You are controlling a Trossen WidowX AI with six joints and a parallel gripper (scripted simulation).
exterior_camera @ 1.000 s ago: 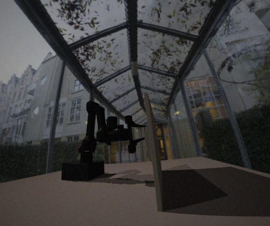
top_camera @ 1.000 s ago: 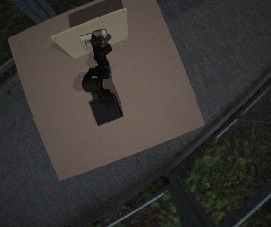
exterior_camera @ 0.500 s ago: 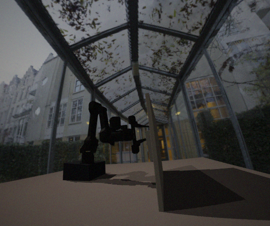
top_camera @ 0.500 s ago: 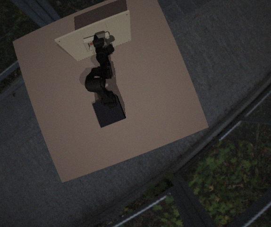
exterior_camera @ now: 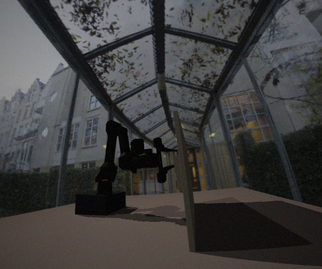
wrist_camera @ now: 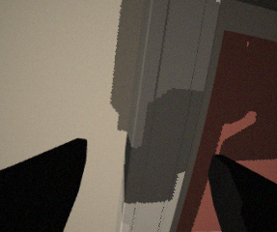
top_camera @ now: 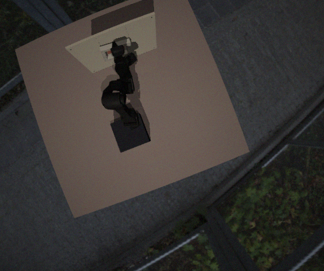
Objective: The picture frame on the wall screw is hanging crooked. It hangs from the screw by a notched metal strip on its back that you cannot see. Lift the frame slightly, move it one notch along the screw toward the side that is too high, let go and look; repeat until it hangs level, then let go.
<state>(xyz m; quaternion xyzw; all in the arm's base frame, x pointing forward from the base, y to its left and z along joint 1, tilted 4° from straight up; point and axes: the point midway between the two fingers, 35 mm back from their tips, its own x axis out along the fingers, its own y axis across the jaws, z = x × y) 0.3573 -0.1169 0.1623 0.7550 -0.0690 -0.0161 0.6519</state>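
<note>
My gripper tip is now 1 cm short of the picture frame and 5 cm above it. The rest, counted from my gripper tip: wall panel 1 cm ahead, 1 cm to the right, 7 cm below.
</note>
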